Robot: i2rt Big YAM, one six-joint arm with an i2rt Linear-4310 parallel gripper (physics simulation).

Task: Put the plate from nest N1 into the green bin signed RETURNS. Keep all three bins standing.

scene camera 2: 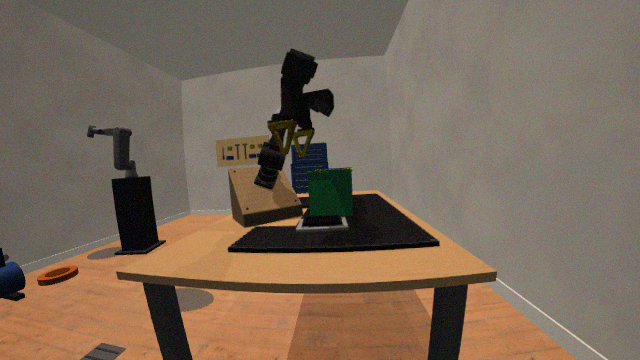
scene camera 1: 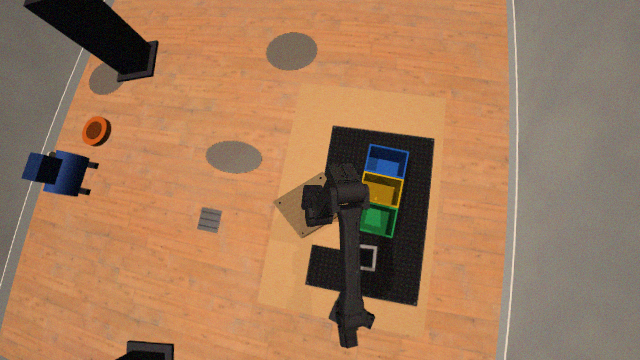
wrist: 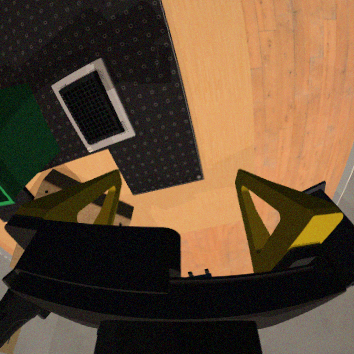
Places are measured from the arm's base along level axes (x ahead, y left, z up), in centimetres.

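Pixels of known places: gripper, between the fingertips: (scene camera 2: pixel 294 155) (wrist: pixel 177 175); arm's base, origin of its link: (scene camera 2: pixel 266 178) (scene camera 1: pixel 311 196).
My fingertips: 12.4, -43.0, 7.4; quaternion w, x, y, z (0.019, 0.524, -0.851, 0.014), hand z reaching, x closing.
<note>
For each thing: its middle in the pictures, then the offset to it from my fingertips, as dx, dy, dz. Level surfaces: height alone.
- light grey rectangular nest, middle of its body: (wrist: pixel 93 108) (scene camera 2: pixel 322 224) (scene camera 1: pixel 359 256) +8.1, +13.9, -22.5
- green bin, middle of its body: (scene camera 2: pixel 331 191) (scene camera 1: pixel 372 219) +15.1, +31.6, -14.2
- yellow bin, middle of its body: (scene camera 1: pixel 378 192) +18.9, +44.2, -14.2
- blue bin, middle of its body: (scene camera 1: pixel 383 166) +22.6, +56.8, -14.2
- mat, height of its surface: dz -23.2
A black, grid-textured plate (scene camera 1: pixel 367 258) (scene camera 2: pixel 322 220) (wrist: pixel 92 107) lies inside a light grey rectangular nest (scene camera 1: pixel 375 258) (scene camera 2: pixel 320 228) (wrist: pixel 114 99) on the black mat. No nest label is readable. The green bin (scene camera 1: pixel 378 220) (scene camera 2: pixel 330 195) (wrist: pixel 25 135) stands upright beside the nest; no sign text is readable. The yellow bin (scene camera 1: pixel 382 191) and blue bin (scene camera 1: pixel 387 165) stand upright in a row with it. My gripper (scene camera 2: pixel 294 154) (wrist: pixel 177 175) is open and empty, high above the table. In scene camera 1, its fingers are hidden by the arm.
A tan sloped block (scene camera 1: pixel 295 207) (scene camera 2: pixel 265 200) (wrist: pixel 52 189) stands beside the mat (scene camera 1: pixel 420 250) (scene camera 2: pixel 380 235) (wrist: pixel 150 150), next to my arm's base. My upper arm (scene camera 1: pixel 350 250) passes high over the mat. The table's front edge (scene camera 2: pixel 305 287) shows in scene camera 2.
</note>
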